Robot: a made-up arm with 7 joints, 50 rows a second.
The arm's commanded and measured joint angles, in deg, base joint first. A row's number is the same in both.
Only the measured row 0 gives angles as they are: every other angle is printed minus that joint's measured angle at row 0.
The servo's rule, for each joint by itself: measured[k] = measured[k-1] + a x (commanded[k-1-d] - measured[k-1]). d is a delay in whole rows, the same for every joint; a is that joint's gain. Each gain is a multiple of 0.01, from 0.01 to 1. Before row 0 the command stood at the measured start. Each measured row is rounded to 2 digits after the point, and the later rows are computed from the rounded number. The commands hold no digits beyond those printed.
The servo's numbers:
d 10
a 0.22 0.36 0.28 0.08 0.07 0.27 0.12
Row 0, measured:
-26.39, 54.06, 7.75, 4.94, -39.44, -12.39, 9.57
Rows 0 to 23, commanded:
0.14, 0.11, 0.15, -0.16, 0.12, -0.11, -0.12
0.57, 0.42, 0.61, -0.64, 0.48, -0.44, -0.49
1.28, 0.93, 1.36, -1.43, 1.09, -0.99, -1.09
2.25, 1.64, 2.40, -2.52, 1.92, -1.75, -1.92
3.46, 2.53, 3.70, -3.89, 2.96, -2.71, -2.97
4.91, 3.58, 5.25, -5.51, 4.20, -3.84, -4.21
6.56, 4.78, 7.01, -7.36, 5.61, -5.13, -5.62
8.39, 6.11, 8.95, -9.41, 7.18, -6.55, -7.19
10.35, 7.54, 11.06, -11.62, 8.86, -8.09, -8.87
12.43, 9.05, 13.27, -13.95, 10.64, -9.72, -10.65
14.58, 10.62, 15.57, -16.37, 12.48, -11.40, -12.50
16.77, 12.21, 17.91, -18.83, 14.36, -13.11, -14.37
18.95, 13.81, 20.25, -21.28, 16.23, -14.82, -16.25
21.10, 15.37, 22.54, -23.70, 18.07, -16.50, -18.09
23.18, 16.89, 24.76, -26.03, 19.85, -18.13, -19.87
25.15, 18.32, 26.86, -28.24, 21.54, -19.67, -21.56
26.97, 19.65, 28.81, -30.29, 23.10, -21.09, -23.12
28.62, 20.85, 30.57, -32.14, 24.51, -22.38, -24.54
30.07, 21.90, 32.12, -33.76, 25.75, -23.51, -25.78
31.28, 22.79, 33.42, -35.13, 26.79, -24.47, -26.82
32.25, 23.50, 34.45, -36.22, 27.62, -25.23, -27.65
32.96, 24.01, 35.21, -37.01, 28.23, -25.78, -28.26
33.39, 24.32, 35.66, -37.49, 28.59, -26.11, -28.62
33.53, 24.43, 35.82, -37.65, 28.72, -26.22, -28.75
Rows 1 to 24, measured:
0.00, 0.00, 0.00, 0.00, 0.00, 0.00, 0.00
0.00, 0.00, 0.00, 0.00, 0.00, 0.00, 0.00
0.00, 0.00, 0.00, 0.00, 0.00, 0.00, 0.00
0.00, 0.00, 0.00, 0.00, 0.00, 0.00, 0.00
0.00, 0.00, 0.00, 0.00, 0.00, 0.00, 0.00
0.00, 0.00, 0.00, 0.00, 0.00, 0.00, 0.00
0.00, 0.00, 0.00, 0.00, 0.00, 0.00, 0.00
0.00, 0.00, 0.00, 0.00, 0.00, 0.00, 0.00
0.00, 0.00, 0.00, 0.00, 0.00, 0.00, 0.00
0.00, 0.00, 0.00, 0.00, 0.00, 0.00, 0.00
0.03, 0.04, 0.04, -0.01, 0.01, -0.03, -0.01
0.15, 0.18, 0.20, -0.06, 0.04, -0.14, -0.07
0.40, 0.45, 0.52, -0.17, 0.11, -0.37, -0.19
0.81, 0.88, 1.05, -0.36, 0.24, -0.74, -0.40
1.39, 1.47, 1.79, -0.64, 0.43, -1.27, -0.71
2.16, 2.23, 2.76, -1.03, 0.69, -1.96, -1.13
3.13, 3.15, 3.95, -1.54, 1.03, -2.82, -1.67
4.29, 4.22, 5.35, -2.17, 1.46, -3.83, -2.33
5.62, 5.42, 6.95, -2.93, 1.98, -4.98, -3.11
7.12, 6.73, 8.72, -3.81, 2.59, -6.26, -4.01
8.76, 8.13, 10.64, -4.81, 3.28, -7.65, -5.03
10.52, 9.60, 12.68, -5.93, 4.06, -9.12, -6.15
12.37, 11.12, 14.80, -7.16, 4.91, -10.66, -7.36
14.29, 12.65, 16.97, -8.48, 5.83, -12.24, -8.65

